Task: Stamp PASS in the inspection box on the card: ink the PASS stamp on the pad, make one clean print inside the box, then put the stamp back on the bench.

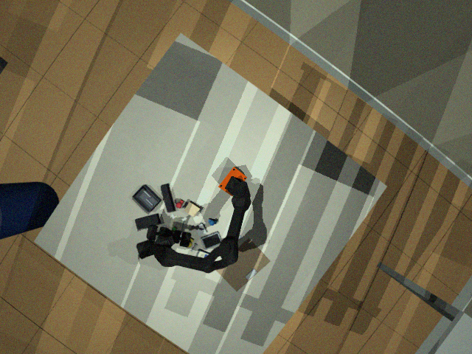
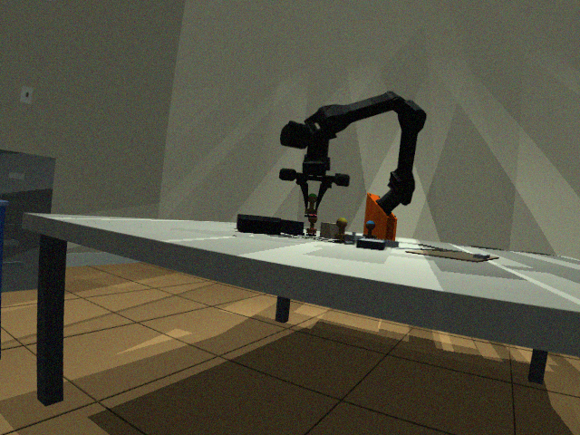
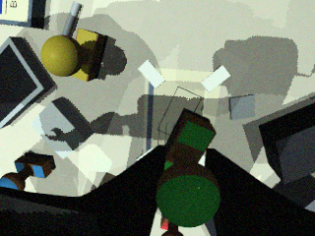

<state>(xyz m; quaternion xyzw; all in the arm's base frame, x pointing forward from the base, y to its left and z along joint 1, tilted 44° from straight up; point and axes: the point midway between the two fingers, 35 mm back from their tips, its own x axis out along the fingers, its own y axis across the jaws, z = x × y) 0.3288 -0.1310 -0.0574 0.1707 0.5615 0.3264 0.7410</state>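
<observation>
Right now my gripper tip is 1 cm past the pale card and 8 cm above it. Also, from my gripper tip: green-knobbed stamp (right at my gripper tip); then red-knobbed stamp (12 cm behind, 4 cm to the right, 6 cm below); then yellow-knobbed stamp (2 cm ahead, 10 cm to the left, 6 cm below).
</observation>
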